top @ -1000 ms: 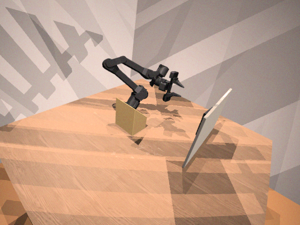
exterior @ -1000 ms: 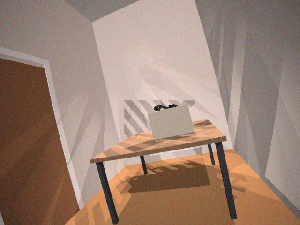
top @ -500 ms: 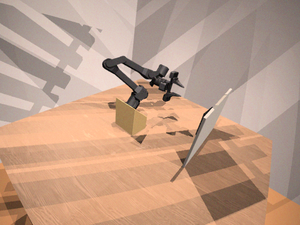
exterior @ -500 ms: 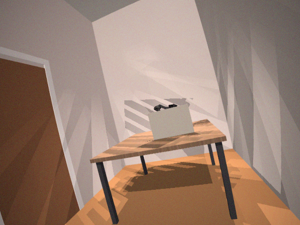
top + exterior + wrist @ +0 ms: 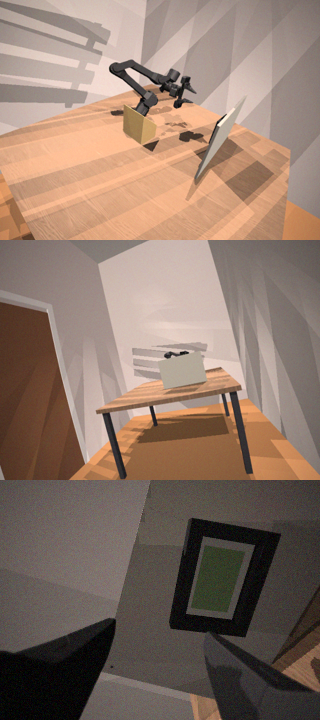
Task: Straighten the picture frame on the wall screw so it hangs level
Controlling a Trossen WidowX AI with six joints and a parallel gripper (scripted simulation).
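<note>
My gripper tip is 190 mm short of the picture frame, 30 mm to the left of it and 90 mm above it. Round my gripper tip: grey wall panel (210 mm ahead, 30 mm to the right, 110 mm below).
</note>
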